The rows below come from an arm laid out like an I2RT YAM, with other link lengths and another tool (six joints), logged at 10 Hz.
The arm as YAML. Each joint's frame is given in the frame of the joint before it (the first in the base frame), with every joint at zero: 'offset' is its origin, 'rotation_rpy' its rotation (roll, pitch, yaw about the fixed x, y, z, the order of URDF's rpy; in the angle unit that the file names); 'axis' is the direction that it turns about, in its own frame. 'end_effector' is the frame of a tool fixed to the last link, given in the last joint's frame.
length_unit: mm
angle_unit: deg
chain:
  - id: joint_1
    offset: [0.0, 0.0, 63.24]
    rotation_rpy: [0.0, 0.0, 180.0]
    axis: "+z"
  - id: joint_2
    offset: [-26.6, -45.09, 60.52]
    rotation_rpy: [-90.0, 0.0, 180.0]
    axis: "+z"
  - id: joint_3
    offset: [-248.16, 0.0, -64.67]
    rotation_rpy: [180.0, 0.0, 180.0]
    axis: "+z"
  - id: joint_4
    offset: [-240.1, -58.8, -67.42]
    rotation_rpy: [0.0, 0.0, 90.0]
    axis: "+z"
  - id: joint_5
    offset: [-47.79, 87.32, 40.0]
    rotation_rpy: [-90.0, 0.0, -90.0]
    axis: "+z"
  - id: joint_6
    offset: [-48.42, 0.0, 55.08]
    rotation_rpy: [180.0, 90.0, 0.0]
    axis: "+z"
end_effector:
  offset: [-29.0, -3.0, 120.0]
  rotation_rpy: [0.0, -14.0, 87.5]
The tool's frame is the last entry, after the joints.
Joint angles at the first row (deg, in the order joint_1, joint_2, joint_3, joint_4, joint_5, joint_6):
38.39 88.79 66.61 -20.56 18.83 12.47
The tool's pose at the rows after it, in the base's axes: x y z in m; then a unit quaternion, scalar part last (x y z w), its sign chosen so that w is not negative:
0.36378 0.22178 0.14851 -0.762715 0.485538 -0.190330 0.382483
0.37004 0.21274 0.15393 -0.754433 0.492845 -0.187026 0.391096
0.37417 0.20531 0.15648 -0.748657 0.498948 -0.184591 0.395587
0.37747 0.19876 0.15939 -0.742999 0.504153 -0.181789 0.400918
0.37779 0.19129 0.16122 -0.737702 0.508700 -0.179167 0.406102
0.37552 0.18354 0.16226 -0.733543 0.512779 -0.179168 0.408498
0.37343 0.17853 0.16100 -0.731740 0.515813 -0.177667 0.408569
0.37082 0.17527 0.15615 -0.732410 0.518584 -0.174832 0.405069
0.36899 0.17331 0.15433 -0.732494 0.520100 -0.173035 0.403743
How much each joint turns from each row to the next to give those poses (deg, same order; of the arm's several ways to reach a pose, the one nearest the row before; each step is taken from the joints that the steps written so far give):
-2.36 -1.24 0.22 -0.56 -1.18 -0.35
-2.18 -0.75 0.15 0.00 -1.84 -0.07
-1.64 -0.45 0.00 -0.05 -1.29 -0.02
-1.49 -0.53 -0.02 -0.04 -1.29 0.05
-1.38 -1.16 -0.85 0.13 -1.22 0.04
-1.03 -1.53 -1.27 0.00 -0.63 0.00
-0.67 -0.89 -0.98 0.00 -0.51 0.00
-0.35 -0.40 -1.06 0.09 -0.28 0.00
-0.22 -0.37 -0.54 -0.09 -0.22 0.02

